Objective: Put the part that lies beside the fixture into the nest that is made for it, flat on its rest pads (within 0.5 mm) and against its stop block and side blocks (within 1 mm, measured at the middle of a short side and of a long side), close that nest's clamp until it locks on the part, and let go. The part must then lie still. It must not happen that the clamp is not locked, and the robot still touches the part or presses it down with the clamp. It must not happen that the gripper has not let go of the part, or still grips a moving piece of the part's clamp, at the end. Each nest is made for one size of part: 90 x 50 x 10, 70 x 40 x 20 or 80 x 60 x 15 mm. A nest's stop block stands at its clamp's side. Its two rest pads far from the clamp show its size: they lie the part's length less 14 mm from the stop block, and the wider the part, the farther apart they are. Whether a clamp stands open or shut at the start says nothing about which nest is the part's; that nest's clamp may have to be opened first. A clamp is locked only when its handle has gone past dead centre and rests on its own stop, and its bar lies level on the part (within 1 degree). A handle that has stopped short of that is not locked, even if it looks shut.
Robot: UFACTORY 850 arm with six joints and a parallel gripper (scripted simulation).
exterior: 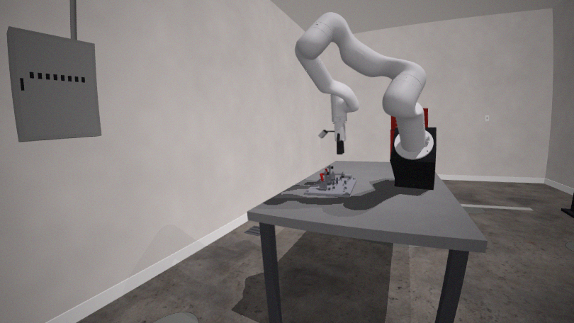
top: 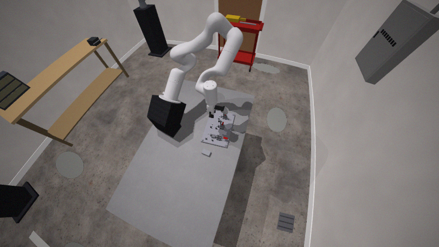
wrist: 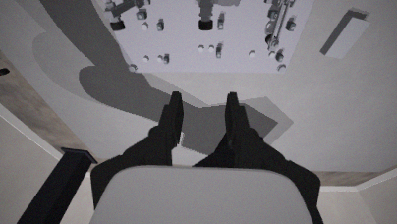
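Right now my hand is 260 mm to the left of the grey block part, 200 mm above it and 40 mm short of it. Round my hand: grey fixture plate 210 mm below, 50 mm ahead, 10 mm to the left.
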